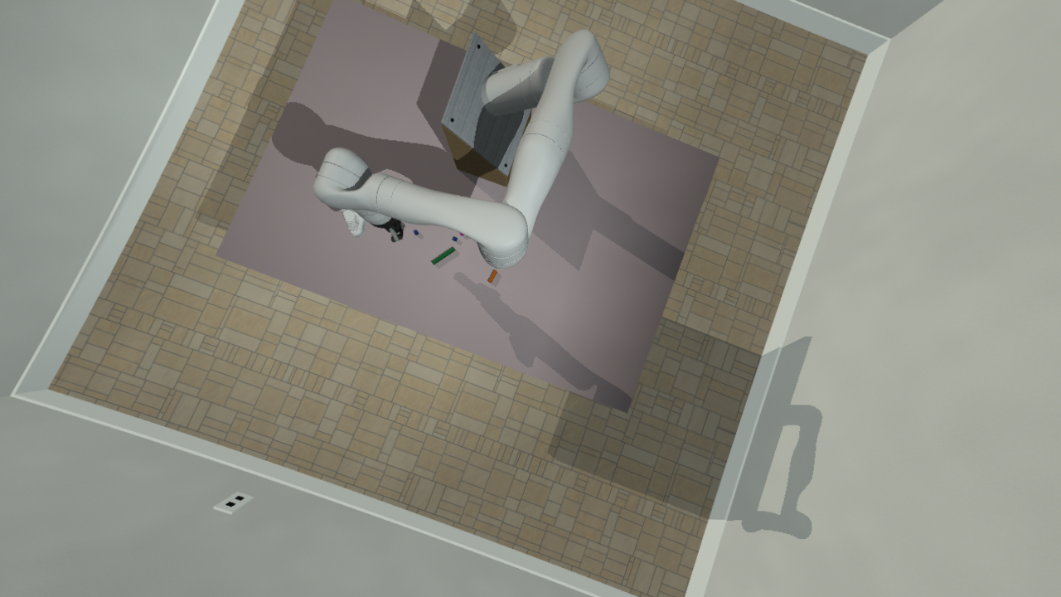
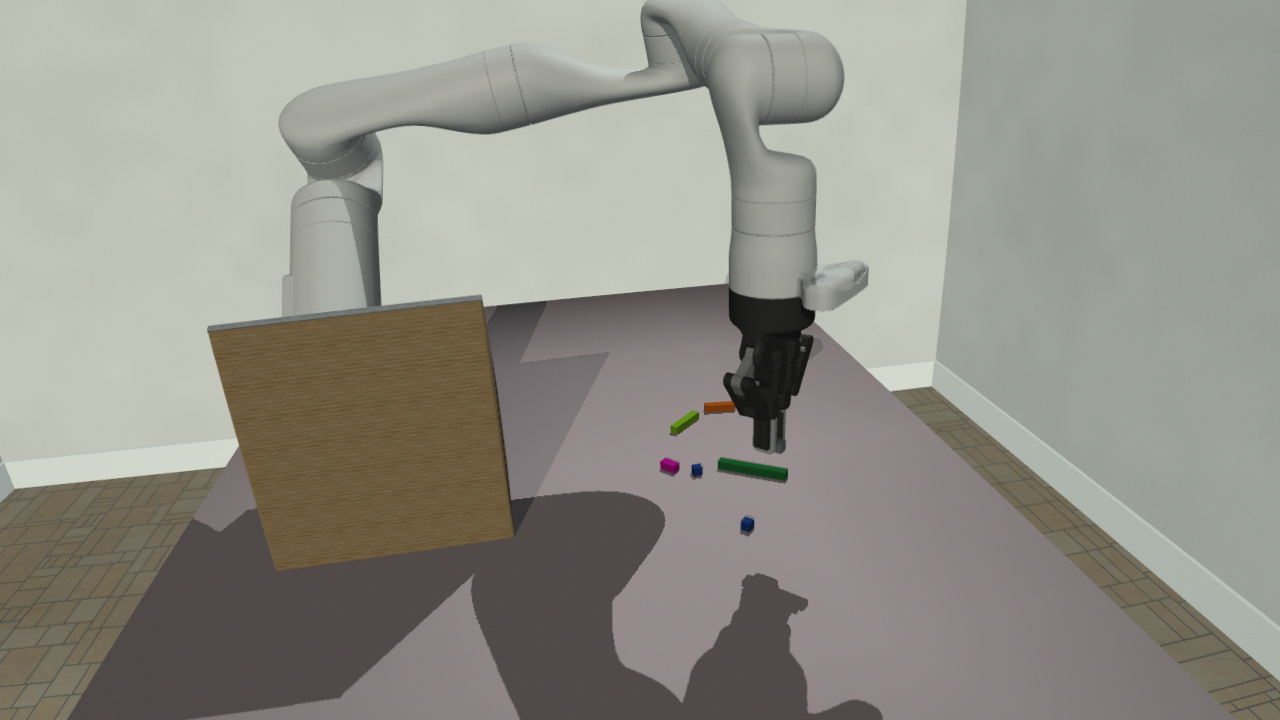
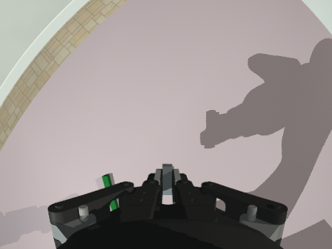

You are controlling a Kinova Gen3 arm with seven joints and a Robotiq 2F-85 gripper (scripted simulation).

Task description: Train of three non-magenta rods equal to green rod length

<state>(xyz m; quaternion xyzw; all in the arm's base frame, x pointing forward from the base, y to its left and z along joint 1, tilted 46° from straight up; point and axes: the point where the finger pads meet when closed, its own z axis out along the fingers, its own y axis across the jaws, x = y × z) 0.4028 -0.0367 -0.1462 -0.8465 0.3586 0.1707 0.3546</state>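
My hand is 28 cm to the right of the orange rod, 11 cm above it and 3 cm short of it. Also, from my hand: magenta rod: 15 cm to the left, 11 cm below, 7 cm behind; then grey rod: 1 cm below; then green rod: 12 cm to the left, 11 cm below, 2 cm ahead.
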